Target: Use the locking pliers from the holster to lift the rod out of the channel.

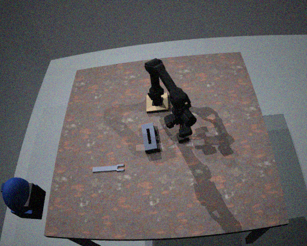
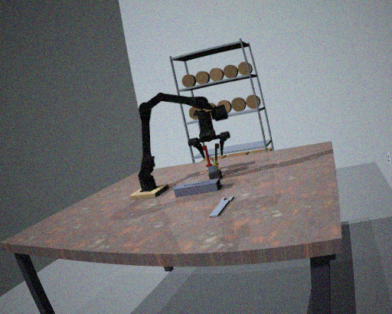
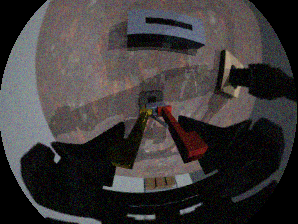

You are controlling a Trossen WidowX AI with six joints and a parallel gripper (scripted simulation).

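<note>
My gripper tip is 19 cm to the left of the grey channel block and 8 cm above it. Round my gripper tip: flat grey forked bar: 20 cm ahead, 38 cm to the right, 10 cm below; small dark holster: 1 cm behind, 9 cm below.
</note>
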